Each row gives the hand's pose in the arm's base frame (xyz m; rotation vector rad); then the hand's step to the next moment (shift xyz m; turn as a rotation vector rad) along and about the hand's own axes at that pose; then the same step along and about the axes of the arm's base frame.
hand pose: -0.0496 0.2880 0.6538 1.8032 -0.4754 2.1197
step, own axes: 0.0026 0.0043 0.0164 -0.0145 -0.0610 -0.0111
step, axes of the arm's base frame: 0.0122 -0.0111 0.0048 0.0196 0.0592 -0.0131
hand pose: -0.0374 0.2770 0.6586 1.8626 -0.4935 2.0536
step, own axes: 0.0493 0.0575 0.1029 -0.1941 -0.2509 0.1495
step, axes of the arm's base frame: 0.0598 -0.0980 0.0560 0.2657 0.1524 -0.1707
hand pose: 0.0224 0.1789 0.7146 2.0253 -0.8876 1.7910
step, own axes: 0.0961 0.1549 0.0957 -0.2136 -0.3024 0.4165
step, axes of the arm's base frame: -0.0172 -0.1994 0.0483 0.5066 0.0388 -0.2289
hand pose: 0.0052 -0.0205 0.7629 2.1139 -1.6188 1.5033
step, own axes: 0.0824 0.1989 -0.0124 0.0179 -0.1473 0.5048
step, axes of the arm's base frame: -0.1649 -0.1365 -0.0259 0.4331 -0.2396 -0.1785
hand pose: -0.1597 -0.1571 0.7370 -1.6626 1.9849 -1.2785
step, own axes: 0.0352 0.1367 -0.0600 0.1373 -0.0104 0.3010
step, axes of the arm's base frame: -0.1428 -0.0093 -0.0551 0.1666 -0.2585 -0.1223
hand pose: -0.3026 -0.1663 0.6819 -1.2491 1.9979 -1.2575
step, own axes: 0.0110 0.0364 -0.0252 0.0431 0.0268 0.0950
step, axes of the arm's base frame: -0.0406 0.0079 -0.0192 0.0392 -0.0764 -0.0650
